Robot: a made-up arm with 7 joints.
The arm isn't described. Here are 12 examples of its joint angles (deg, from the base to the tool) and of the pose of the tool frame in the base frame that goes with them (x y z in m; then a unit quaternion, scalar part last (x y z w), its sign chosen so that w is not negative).
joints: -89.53 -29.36 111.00 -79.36 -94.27 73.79 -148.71
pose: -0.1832 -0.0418 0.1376 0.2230 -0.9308 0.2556 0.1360
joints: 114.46 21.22 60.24 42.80 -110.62 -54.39 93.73
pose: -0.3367 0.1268 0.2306 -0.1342 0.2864 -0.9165 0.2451
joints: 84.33 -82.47 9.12 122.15 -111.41 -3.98 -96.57
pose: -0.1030 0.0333 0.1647 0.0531 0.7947 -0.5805 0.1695
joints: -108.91 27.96 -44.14 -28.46 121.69 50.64 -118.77
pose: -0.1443 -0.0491 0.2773 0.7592 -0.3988 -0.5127 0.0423
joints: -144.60 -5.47 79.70 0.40 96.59 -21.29 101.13
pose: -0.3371 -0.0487 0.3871 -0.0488 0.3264 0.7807 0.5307
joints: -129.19 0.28 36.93 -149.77 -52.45 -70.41 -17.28
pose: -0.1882 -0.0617 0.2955 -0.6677 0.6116 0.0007 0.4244
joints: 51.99 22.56 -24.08 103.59 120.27 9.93 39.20
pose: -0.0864 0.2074 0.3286 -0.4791 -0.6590 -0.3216 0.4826
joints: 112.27 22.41 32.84 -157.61 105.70 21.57 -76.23
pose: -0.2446 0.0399 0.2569 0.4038 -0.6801 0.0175 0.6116
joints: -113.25 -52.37 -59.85 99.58 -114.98 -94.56 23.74
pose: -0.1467 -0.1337 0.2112 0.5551 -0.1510 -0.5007 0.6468
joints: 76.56 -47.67 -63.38 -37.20 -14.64 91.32 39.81
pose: -0.3187 0.2462 0.2572 0.2975 0.7445 -0.0450 0.5960
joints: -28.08 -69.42 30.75 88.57 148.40 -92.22 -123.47
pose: 0.0479 -0.1275 0.2834 0.7578 -0.4643 0.4453 0.1089
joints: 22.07 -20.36 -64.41 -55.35 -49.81 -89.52 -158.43
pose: -0.0915 0.1122 0.3408 0.5038 -0.4246 0.7520 0.0173
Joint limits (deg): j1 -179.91..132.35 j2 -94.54..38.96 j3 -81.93..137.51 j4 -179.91..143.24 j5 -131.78..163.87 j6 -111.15..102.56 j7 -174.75..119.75
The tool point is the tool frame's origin. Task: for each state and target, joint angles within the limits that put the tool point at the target. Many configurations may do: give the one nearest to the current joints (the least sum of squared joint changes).
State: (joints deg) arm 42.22 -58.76 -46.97 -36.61 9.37 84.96 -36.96
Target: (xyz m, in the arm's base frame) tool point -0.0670 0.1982 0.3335
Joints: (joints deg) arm -9.29 -77.84 -44.90 -41.41 52.03 62.59 -23.90
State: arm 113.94 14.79 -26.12 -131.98 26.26 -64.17 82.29
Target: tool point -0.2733 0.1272 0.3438
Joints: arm 132.35 -11.14 -5.25 -133.61 26.62 -40.55 68.07
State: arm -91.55 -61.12 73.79 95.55 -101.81 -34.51 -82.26
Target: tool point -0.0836 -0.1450 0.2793
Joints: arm -89.92 -60.57 72.75 94.60 -126.68 -50.69 -82.32
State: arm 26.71 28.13 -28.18 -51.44 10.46 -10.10 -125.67
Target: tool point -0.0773 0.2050 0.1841
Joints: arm 9.72 31.79 -65.63 -73.11 37.93 1.52 -107.42
